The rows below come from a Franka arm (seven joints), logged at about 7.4 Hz.
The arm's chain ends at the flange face. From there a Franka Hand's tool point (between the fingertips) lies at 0.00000 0.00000 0.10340 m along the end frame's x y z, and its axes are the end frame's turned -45 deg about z.
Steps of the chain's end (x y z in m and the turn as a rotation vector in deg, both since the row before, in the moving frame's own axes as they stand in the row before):
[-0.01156, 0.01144, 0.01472, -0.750, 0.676, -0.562]
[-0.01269, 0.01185, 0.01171, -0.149, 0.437, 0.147]
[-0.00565, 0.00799, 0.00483, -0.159, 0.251, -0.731]
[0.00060, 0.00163, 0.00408, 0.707, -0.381, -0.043]
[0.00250, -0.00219, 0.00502, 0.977, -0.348, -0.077]
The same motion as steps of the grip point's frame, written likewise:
[-0.01635, 0.00174, 0.01470, -1.008, -0.052, -0.562]
[-0.01699, 0.00015, 0.01171, -0.414, 0.204, 0.147]
[-0.00952, 0.00218, 0.00483, -0.290, 0.065, -0.731]
[-0.00031, 0.00019, 0.00407, 0.769, 0.231, -0.043]
[0.00412, -0.00147, 0.00500, 0.937, 0.445, -0.077]

